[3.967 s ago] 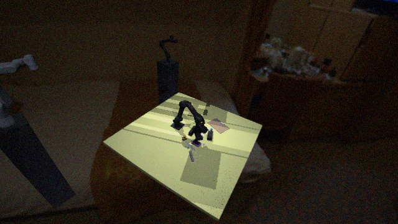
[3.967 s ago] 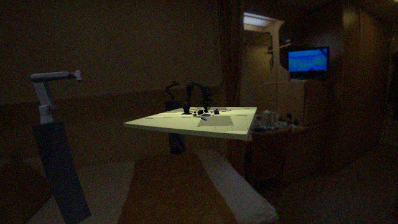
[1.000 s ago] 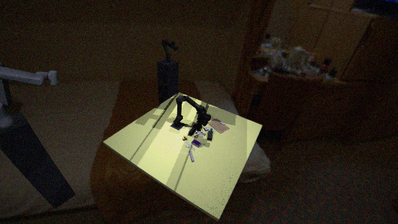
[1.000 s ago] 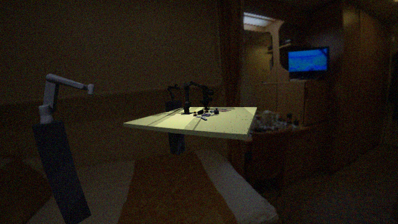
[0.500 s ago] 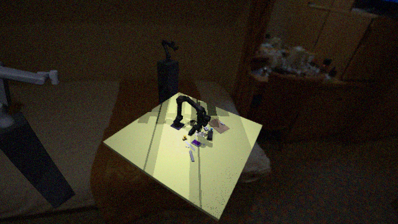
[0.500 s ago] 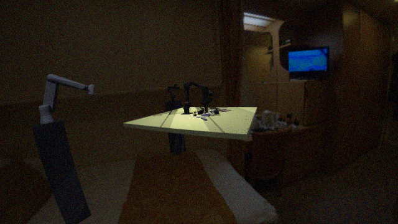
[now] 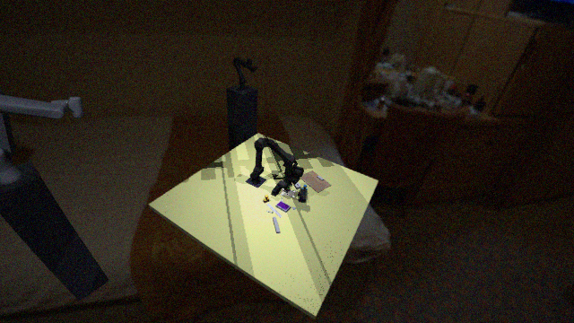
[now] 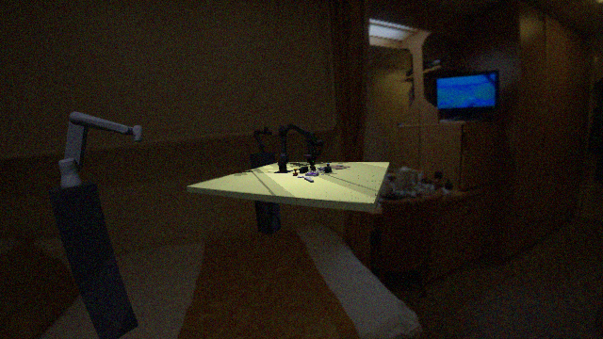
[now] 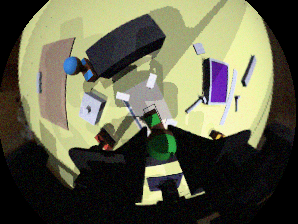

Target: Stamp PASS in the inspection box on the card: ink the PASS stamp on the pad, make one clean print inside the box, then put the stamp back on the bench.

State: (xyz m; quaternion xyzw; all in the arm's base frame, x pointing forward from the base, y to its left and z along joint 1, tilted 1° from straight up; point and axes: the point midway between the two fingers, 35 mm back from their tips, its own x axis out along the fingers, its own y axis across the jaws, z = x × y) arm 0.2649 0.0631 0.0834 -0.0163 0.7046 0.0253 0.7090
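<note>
Now: gripper tip 5 cm above the white card, 1 cm to the right of it and 1 cm short of it. Also, from my gripper tip: red-topped stamp (10 cm to the left, 5 cm behind, 3 cm below); then long black block (7 cm behind, 4 cm below, 2 cm to the right); then green-topped stamp (right at my gripper tip).
</note>
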